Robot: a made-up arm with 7 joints.
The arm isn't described. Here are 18 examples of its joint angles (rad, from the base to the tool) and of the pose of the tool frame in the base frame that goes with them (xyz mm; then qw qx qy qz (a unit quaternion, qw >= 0)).
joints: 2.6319 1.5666 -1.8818 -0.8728 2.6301 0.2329 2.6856
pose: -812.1 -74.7 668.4 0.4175 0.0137 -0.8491 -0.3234
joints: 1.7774 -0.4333 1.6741 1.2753 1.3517 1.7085 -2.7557
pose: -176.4 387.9 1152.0 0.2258 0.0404 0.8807 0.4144
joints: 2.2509 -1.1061 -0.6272 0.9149 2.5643 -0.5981 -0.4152
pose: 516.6 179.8 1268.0 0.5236 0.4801 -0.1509 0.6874
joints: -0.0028 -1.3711 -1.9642 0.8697 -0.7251 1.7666 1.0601
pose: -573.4 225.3 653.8 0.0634 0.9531 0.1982 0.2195
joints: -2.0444 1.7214 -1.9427 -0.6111 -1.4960 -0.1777 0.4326
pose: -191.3 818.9 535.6 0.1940 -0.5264 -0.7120 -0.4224
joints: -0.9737 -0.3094 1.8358 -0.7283 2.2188 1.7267 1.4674
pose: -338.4 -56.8 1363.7 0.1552 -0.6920 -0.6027 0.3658
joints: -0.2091 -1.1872 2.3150 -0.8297 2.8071 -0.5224 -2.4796
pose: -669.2 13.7 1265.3 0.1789 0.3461 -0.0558 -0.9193
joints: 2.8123 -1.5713 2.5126 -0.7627 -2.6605 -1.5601 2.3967
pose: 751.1 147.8 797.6 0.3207 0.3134 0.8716 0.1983
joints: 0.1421 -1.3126 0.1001 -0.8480 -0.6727 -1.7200 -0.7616
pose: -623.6 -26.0 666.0 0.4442 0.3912 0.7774 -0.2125
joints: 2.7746 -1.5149 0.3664 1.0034 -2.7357 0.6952 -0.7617
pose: 631.5 291.1 1137.0 0.8757 -0.0764 0.4646 0.1067
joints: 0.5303 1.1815 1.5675 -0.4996 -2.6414 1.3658 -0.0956
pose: 739.2 -173.6 958.6 0.3121 -0.0433 0.8434 0.4352
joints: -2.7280 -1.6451 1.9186 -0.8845 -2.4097 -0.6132 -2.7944
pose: 607.6 -556.6 771.5 0.5854 0.3526 0.6817 -0.2612
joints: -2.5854 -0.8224 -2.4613 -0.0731 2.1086 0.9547 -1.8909
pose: 438.3 -257.6 1420.5 0.6474 0.0857 -0.0565 -0.7552
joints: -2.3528 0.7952 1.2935 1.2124 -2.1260 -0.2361 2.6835
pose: -41.9 648.7 1135.0 0.7234 -0.6536 0.1796 -0.1313
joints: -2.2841 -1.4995 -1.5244 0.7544 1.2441 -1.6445 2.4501
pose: 316.7 -627.1 659.7 0.1394 0.8613 0.4787 0.0981
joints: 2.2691 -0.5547 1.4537 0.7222 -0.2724 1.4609 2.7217
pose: -104.9 374.4 1320.1 0.4818 -0.3796 -0.7370 0.2840
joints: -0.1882 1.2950 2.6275 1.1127 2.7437 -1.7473 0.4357
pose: 419.5 -158.7 1091.4 0.5888 0.5895 -0.5195 -0.1896
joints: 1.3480 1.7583 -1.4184 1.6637 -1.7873 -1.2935 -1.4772
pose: 365.9 -252.8 558.4 0.2042 -0.8414 0.4731 0.1629
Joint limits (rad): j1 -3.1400..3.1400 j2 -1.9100..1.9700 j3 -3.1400..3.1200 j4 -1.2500..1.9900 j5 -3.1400..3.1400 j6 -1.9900..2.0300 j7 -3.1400..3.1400
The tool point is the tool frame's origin. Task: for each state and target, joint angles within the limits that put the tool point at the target. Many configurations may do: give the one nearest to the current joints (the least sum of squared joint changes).
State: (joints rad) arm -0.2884 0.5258 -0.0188 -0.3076 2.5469 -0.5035 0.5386
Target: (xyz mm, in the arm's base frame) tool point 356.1 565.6 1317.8
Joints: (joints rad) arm -0.8782 0.8140 -0.0420 -0.0955 2.4917 -0.7507 0.5323
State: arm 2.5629 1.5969 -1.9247 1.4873 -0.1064 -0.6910 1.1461
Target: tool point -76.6 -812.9 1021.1
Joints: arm 1.9357 1.3958 -1.9479 0.8206 -0.0691 -0.4349 1.1567
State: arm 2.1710 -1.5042 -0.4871 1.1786 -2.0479 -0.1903 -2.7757
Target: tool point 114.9 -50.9 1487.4
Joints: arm 2.3005 -0.6534 -0.3114 1.2043 -2.0457 -0.2337 -2.7772
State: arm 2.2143 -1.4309 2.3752 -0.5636 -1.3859 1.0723 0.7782
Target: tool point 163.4 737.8 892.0
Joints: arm 1.8072 -1.7380 2.4956 -0.7465 -1.4967 1.4596 0.8094
